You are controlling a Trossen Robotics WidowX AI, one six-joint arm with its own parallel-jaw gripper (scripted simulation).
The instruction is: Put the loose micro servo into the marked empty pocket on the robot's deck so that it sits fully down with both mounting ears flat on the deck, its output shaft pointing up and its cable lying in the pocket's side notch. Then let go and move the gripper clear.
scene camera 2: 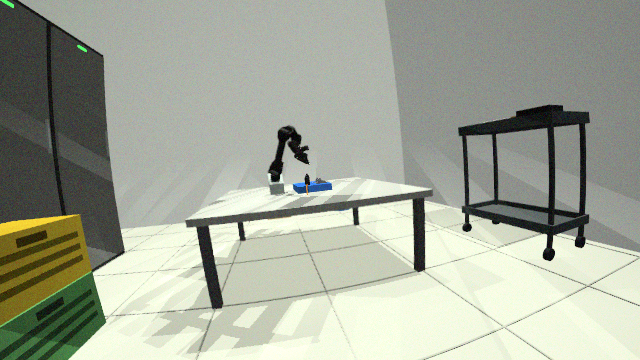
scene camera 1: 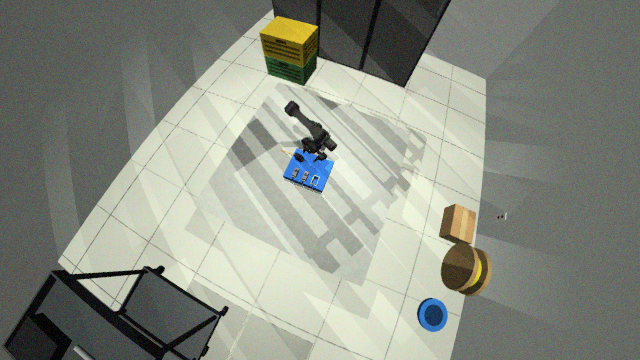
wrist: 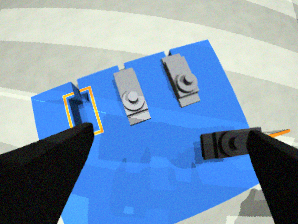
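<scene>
My gripper (wrist: pixel 171 134) open, holding nothing. Black micro servo (wrist: pixel 222 144). Blue deck (wrist: pixel 156 164).
</scene>
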